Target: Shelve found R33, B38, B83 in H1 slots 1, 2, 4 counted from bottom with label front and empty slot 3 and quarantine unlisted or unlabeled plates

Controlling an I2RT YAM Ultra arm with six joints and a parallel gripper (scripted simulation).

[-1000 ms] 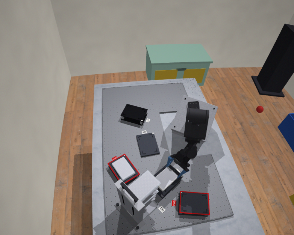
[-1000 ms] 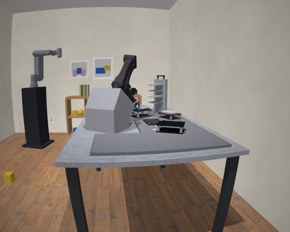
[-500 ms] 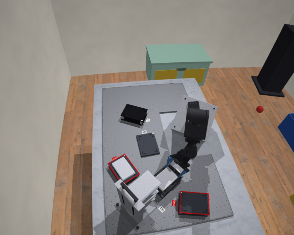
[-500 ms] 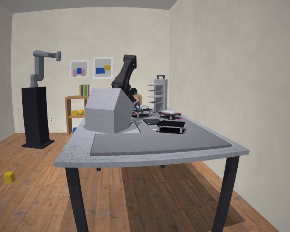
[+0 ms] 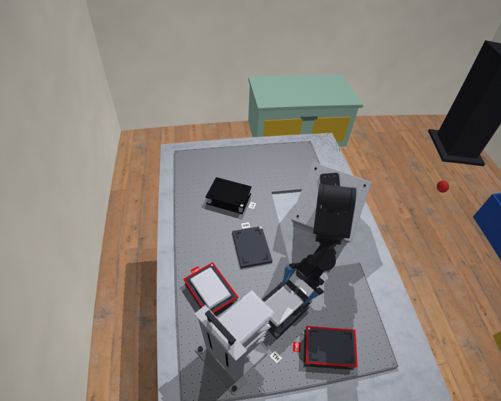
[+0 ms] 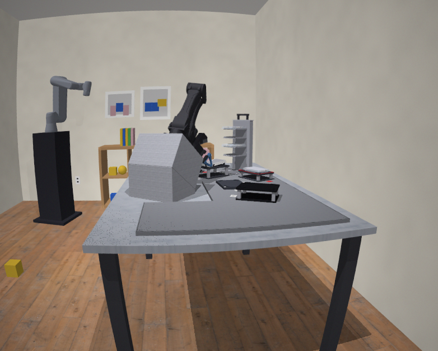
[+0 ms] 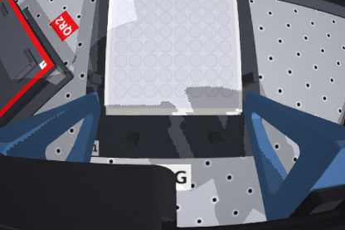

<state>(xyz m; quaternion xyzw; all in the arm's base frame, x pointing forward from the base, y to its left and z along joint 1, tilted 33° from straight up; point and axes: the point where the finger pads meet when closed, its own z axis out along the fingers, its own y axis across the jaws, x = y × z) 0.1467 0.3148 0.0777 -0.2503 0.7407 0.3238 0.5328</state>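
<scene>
The regrip nest RG lies 3 cm ahead of my hand, 4 cm to the left of it and 2 cm below it. From my hand the other things lie so: RG label: 4 cm behind, 4 cm to the right, 7 cm below; then quarantine nest QR2: 12 cm behind, 16 cm to the left, 4 cm below; then white 96-well plate: 4 cm ahead, 4 cm to the left.
</scene>
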